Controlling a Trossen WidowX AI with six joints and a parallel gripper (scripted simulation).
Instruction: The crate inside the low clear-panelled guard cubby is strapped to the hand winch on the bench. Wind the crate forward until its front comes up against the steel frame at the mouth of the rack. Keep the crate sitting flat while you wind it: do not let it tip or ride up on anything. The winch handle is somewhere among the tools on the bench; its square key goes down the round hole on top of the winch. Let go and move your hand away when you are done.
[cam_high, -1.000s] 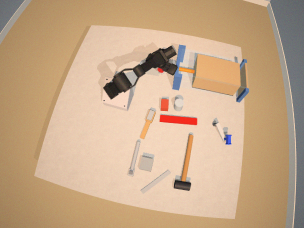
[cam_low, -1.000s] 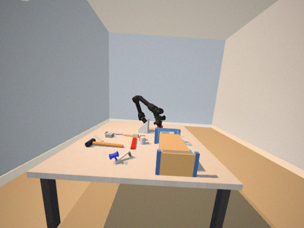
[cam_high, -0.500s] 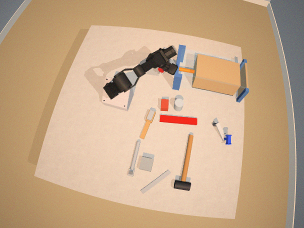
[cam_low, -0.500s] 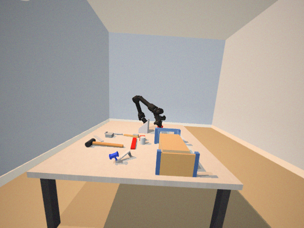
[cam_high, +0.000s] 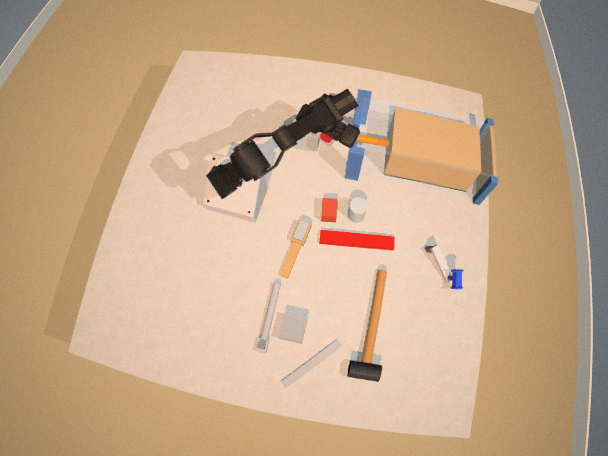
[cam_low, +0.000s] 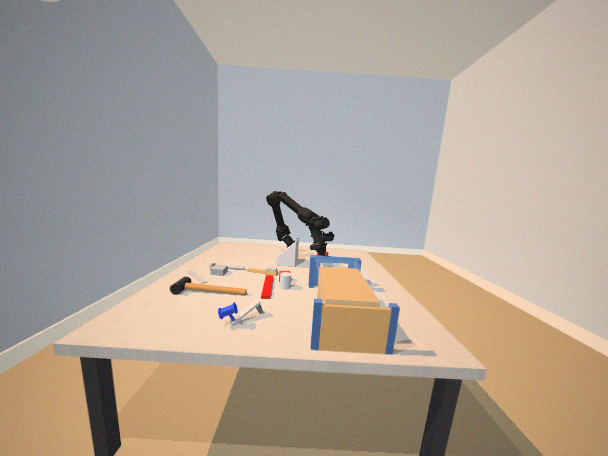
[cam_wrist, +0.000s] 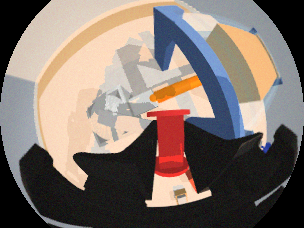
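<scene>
The blue frame is 70 mm ahead of my gripper tip, 40 mm to the left of it and 30 mm below it. Also, from my gripper tip: winch: 100 mm below, 100 mm behind, 40 mm to the left; then red knob: 10 mm to the right, 10 mm behind; then red bar: 300 mm to the right, 130 mm below, 120 mm ahead.
</scene>
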